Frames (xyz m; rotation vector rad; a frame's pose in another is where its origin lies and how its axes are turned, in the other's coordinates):
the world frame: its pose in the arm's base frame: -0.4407 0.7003 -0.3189 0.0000 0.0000 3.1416
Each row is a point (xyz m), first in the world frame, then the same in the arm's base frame.
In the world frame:
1: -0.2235 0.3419 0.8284
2: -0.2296 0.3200 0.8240
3: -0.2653 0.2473 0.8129
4: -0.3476 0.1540 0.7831
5: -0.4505 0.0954 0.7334
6: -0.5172 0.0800 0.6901
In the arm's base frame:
1: -0.2172 0.3584 0.5095
2: -0.2111 0.3803 0.5051
3: -0.1754 0.4530 0.4940
4: -0.0931 0.5463 0.4642
5: 0.0098 0.6049 0.4145
6: 0.0765 0.6203 0.3712

